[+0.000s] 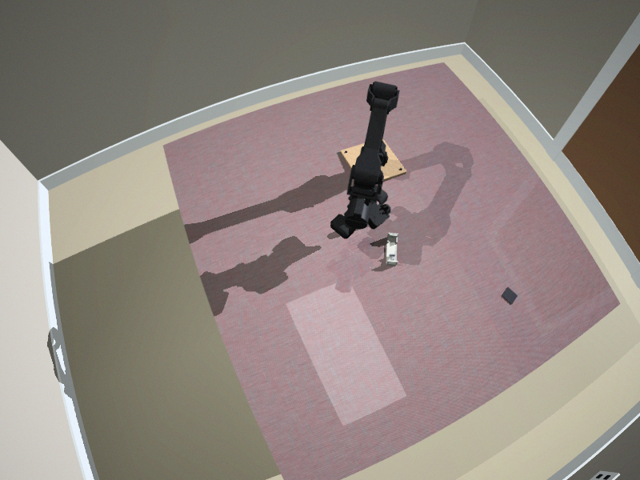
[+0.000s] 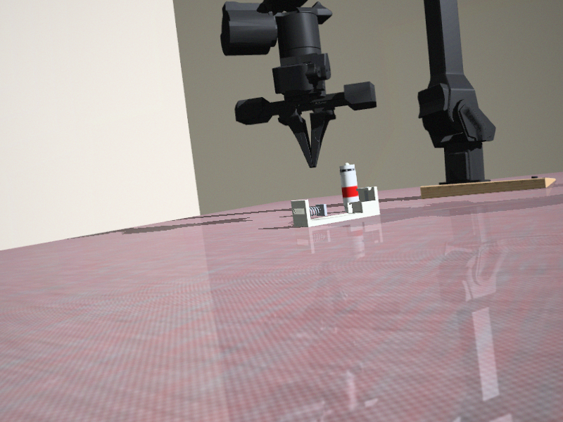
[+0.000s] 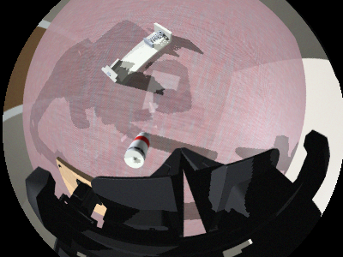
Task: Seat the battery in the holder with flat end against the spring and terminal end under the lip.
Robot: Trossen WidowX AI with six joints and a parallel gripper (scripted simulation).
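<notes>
Right now my gripper tip is 2 cm past the battery, 4 cm to the right of it and 3 cm above it.
</notes>
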